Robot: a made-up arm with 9 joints.
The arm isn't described. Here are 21 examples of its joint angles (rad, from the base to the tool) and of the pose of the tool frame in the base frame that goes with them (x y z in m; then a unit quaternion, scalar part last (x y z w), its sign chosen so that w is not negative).
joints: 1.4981 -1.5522 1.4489 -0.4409 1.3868 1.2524 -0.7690 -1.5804 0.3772
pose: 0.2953 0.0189 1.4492 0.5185 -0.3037 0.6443 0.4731
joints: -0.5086 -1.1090 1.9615 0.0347 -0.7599 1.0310 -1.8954 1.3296 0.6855
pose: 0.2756 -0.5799 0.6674 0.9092 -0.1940 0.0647 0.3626
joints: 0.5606 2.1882 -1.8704 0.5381 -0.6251 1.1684 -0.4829 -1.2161 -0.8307
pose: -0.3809 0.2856 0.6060 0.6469 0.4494 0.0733 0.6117
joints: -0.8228 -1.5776 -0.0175 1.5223 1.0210 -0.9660 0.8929 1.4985 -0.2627
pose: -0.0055 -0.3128 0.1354 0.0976 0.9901 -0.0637 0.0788
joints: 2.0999 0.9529 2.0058 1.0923 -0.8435 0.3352 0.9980 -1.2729 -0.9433
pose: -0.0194 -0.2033 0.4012 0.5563 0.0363 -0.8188 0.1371
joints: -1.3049 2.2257 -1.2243 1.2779 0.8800 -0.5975 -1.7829 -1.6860 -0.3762
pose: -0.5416 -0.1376 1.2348 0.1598 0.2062 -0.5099 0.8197
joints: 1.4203 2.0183 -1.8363 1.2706 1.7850 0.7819 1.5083 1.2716 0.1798
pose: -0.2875 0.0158 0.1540 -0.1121 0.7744 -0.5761 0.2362
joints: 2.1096 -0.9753 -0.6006 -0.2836 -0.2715 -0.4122 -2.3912 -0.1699 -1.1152
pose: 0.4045 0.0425 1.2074 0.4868 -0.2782 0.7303 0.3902
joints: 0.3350 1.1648 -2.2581 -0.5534 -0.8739 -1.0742 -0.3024 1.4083 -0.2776
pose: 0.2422 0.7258 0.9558 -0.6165 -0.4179 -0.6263 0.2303
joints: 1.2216 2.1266 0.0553 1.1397 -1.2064 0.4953 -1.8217 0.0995 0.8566
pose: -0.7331 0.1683 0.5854 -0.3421 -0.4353 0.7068 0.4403
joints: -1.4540 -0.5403 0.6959 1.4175 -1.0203 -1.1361 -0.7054 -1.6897 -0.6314
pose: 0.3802 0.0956 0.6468 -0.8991 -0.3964 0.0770 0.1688
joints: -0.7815 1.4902 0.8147 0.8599 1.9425 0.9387 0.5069 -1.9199 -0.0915
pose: -0.4087 0.1961 1.0913 0.0030 0.8836 -0.2751 0.3788
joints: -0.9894 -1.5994 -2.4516 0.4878 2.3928 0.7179 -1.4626 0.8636 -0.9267
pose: -0.4221 -0.0449 0.3251 -0.0307 -0.9127 -0.3277 0.2422
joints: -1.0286 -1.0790 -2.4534 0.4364 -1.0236 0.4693 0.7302 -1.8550 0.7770
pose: 0.4268 -0.2770 0.7460 -0.4487 -0.0107 -0.2446 0.8595
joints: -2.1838 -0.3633 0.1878 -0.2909 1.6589 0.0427 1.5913 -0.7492 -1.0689
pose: 0.3957 0.1177 0.6625 -0.5032 -0.5026 -0.5003 0.4939
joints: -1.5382 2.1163 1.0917 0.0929 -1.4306 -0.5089 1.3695 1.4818 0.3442
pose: -0.5273 0.1617 0.8186 -0.5240 0.7248 0.0776 0.4406
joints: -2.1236 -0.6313 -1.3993 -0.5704 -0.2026 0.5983 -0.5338 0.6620 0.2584
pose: 0.1892 0.2295 0.8116 -0.0999 0.3854 0.8914 0.2164
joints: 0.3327 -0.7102 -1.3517 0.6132 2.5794 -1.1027 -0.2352 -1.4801 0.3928
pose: 0.3202 -0.4363 1.1762 0.2989 -0.4266 0.0121 0.8535
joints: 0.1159 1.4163 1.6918 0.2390 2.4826 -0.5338 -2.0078 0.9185 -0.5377
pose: -0.4372 0.8479 0.9173 -0.2148 0.1769 0.7313 0.6227
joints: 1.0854 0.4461 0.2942 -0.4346 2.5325 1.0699 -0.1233 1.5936 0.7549
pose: 0.0786 0.4107 0.2644 -0.1415 0.9781 -0.1406 0.0599
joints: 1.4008 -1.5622 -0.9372 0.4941 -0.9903 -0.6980 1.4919 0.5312 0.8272
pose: 0.0402 0.0632 1.0897 0.3996 -0.9115 0.0973 0.0117
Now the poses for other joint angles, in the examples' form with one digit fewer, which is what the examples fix.
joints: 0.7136 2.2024 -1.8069 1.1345 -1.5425 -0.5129 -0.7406 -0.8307 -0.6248
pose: -0.505 0.204 0.846 0.006 -0.554 0.823 0.125
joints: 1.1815 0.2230 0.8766 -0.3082 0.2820 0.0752 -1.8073 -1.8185 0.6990
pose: 0.542 0.080 0.681 -0.509 0.467 -0.309 0.654
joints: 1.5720 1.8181 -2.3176 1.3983 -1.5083 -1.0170 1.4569 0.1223 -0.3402
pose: -0.172 -0.102 0.382 -0.034 0.672 -0.677 0.300
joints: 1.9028 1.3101 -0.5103 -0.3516 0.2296 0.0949 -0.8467 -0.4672 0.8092
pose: 0.095 -0.163 0.247 0.352 0.610 -0.029 0.709
